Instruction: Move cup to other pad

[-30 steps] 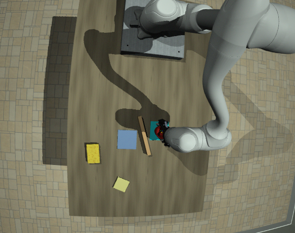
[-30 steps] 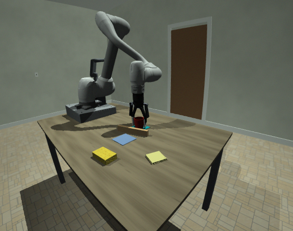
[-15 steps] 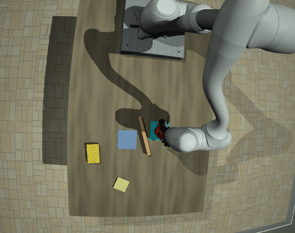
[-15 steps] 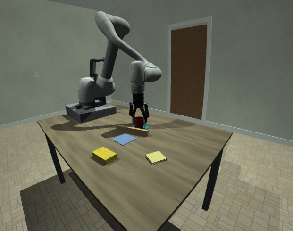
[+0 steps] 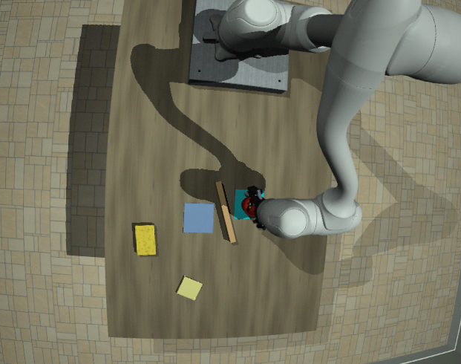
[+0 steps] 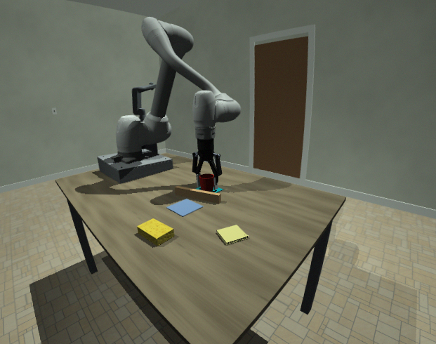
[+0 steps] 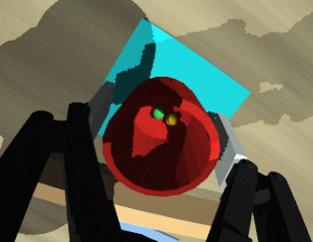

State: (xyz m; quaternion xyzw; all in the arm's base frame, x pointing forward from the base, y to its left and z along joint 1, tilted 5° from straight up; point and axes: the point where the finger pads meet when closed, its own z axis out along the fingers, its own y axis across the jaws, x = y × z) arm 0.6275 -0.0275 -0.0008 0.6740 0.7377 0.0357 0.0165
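Now: the red cup 2 cm below my hand. From my hand the other things lie so: wooden rail (10 cm to the right, 3 cm below, 1 cm ahead).
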